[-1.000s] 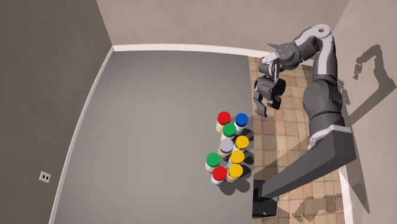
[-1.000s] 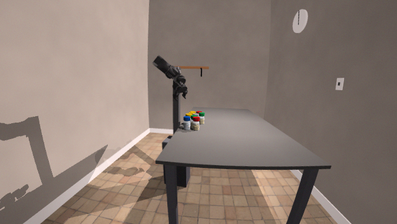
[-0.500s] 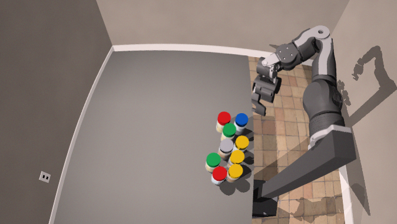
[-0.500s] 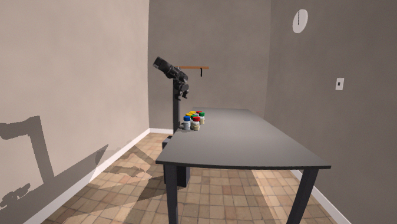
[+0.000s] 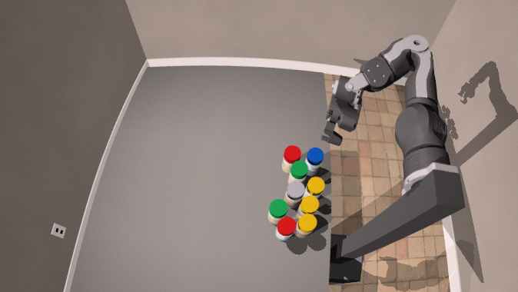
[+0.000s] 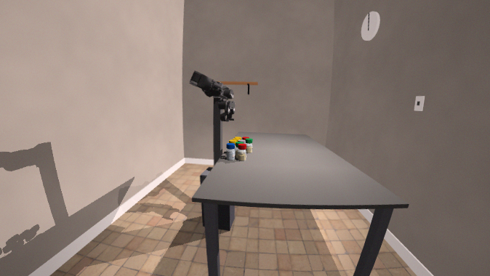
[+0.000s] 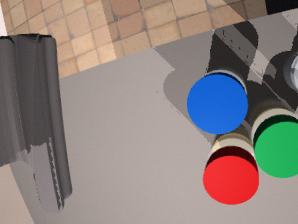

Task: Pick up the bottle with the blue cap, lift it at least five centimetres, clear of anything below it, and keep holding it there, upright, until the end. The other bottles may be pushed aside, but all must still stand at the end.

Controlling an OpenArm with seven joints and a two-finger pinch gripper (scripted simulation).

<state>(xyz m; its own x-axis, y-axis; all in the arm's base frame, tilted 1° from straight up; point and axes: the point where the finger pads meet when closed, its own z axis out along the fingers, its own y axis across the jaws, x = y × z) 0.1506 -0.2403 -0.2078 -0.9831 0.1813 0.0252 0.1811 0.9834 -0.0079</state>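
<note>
Now: the yellow-capped bottle 10 mm ahead of my hand, 100 mm to the left of it and 210 mm below it. Also, from my hand: red-capped bottle (80 mm ahead, 240 mm to the left, 210 mm below); then grey-capped bottle (70 mm ahead, 120 mm to the left, 210 mm below).
</note>
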